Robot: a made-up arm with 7 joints. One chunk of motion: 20 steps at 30 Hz.
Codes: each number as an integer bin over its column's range. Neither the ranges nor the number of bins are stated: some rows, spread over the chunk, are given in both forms.
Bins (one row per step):
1: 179 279 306 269 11 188
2: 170 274 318 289 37 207
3: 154 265 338 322 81 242
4: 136 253 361 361 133 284
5: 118 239 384 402 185 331
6: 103 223 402 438 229 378
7: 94 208 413 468 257 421
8: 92 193 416 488 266 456
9: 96 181 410 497 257 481
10: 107 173 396 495 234 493
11: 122 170 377 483 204 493
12: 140 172 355 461 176 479
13: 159 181 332 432 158 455
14: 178 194 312 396 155 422
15: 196 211 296 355 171 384
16: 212 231 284 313 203 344
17: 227 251 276 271 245 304
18: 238 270 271 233 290 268
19: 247 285 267 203 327 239
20: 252 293 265 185 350 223
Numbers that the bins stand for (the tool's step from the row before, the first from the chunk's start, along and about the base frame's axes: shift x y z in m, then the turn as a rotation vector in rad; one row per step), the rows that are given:
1: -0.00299 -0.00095 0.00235 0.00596 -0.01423 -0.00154
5: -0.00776 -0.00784 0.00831 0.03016 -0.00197 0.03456
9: -0.00949 -0.01783 0.01029 0.04745 0.00311 0.07243
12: -0.00604 -0.01938 0.00609 0.04090 -0.00260 0.07192
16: -0.00041 -0.00922 0.00068 0.01396 -0.00070 0.03784
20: 0.00273 0.00146 -0.00077 -0.00933 0.00966 0.00730
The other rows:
2: -0.00369 -0.00181 0.00327 0.00960 -0.01239 0.00326
3: -0.00495 -0.00336 0.00480 0.01560 -0.00929 0.01209
4: -0.00635 -0.00543 0.00655 0.02270 -0.00563 0.02269
6: -0.00894 -0.01060 0.00968 0.03671 0.00113 0.04642
7: -0.00964 -0.01318 0.01052 0.04217 0.00311 0.05728
8: -0.00980 -0.01576 0.01075 0.04581 0.00374 0.06612
10: -0.00862 -0.01921 0.00922 0.04709 0.00149 0.07546
11: -0.00745 -0.01972 0.00777 0.04490 -0.00063 0.07546
13: -0.00455 -0.01783 0.00434 0.03562 -0.00387 0.06586
14: -0.00307 -0.01559 0.00281 0.02907 -0.00408 0.05753
15: -0.00166 -0.01266 0.00159 0.02161 -0.00295 0.04794
17: 0.00077 -0.00577 0.00006 0.00632 0.00226 0.02774
18: 0.00163 -0.00250 -0.00032 -0.00059 0.00543 0.01866
19: 0.00233 0.00008 -0.00062 -0.00605 0.00804 0.01133

